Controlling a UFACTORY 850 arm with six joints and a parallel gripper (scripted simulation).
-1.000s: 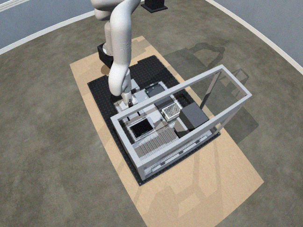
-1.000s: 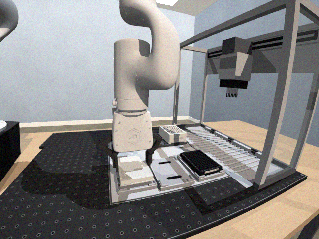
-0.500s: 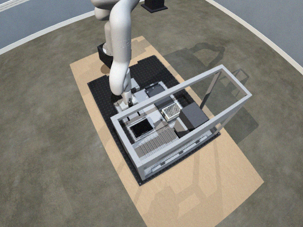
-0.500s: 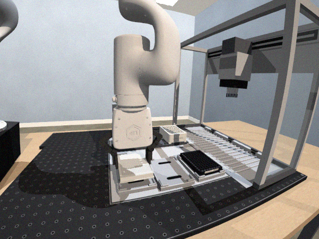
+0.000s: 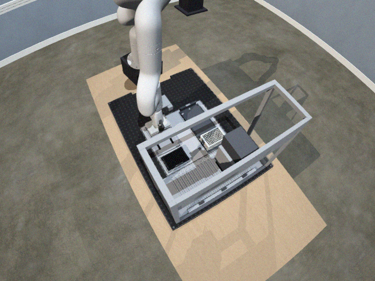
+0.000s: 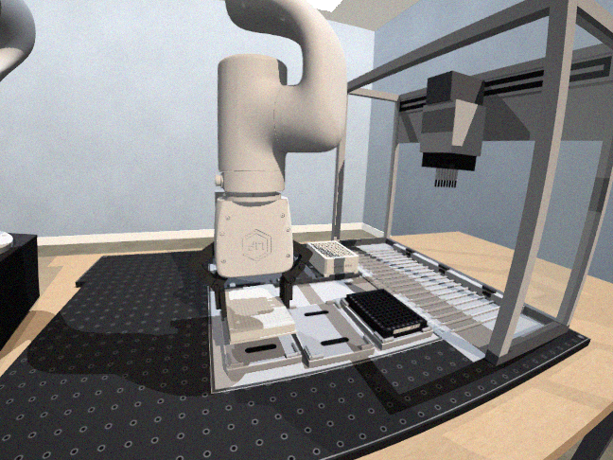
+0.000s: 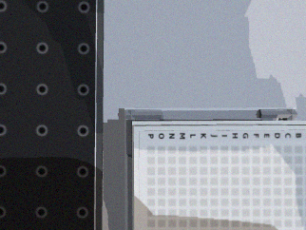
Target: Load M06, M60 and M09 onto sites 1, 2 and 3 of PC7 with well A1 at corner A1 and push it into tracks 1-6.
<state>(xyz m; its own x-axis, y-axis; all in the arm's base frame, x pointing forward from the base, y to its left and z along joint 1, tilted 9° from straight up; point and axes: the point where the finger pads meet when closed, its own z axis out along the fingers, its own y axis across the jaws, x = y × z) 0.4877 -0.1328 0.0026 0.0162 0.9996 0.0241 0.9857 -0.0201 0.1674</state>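
My gripper is now 60 mm above the nest S1. Round my hand: dark carrier PC7: 220 mm to the left, 120 mm ahead, 50 mm below; then black 96-well plate M06: 220 mm ahead, 40 mm below, 20 mm to the right; then nest S2: 110 mm ahead, 60 mm below, 20 mm to the right.
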